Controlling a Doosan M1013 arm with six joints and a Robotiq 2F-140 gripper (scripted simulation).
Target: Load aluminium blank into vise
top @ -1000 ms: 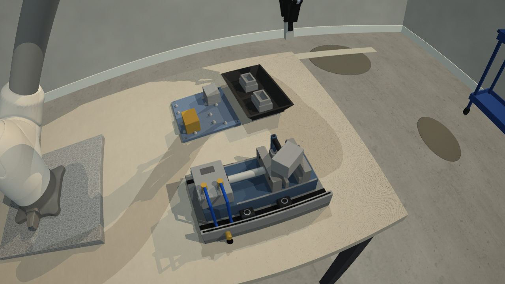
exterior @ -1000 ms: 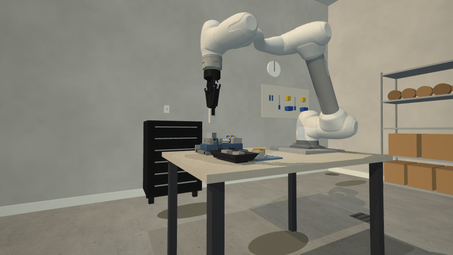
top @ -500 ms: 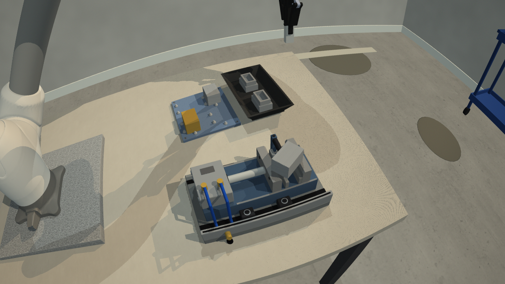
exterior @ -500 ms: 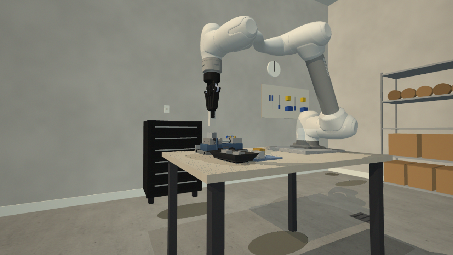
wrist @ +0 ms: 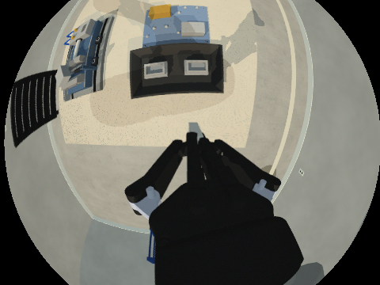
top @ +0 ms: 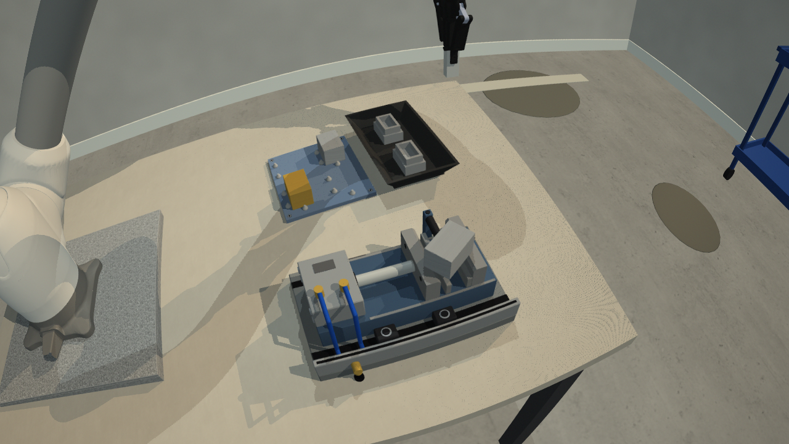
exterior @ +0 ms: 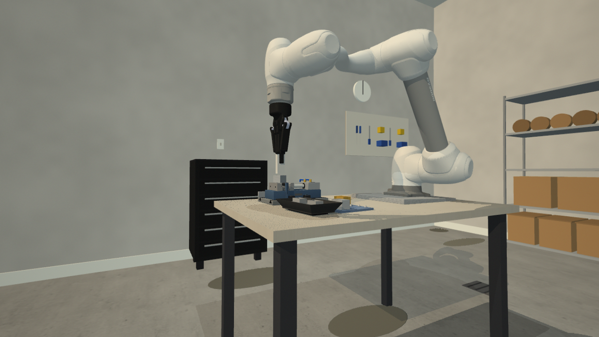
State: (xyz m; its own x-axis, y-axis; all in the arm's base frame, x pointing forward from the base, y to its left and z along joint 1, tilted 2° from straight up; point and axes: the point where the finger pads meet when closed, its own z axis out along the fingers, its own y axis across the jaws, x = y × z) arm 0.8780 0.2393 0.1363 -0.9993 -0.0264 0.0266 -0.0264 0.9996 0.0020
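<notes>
The aluminium blank lies 39 cm to the right of my hand, 17 cm behind it and 6 cm below it. Also, from my hand: brass blank 34 cm behind, 15 cm below, 11 cm to the right; then infeed plate 29 cm behind, 17 cm below, 6 cm to the right; then work stop 33 cm to the right, 16 cm behind, 9 cm below.
</notes>
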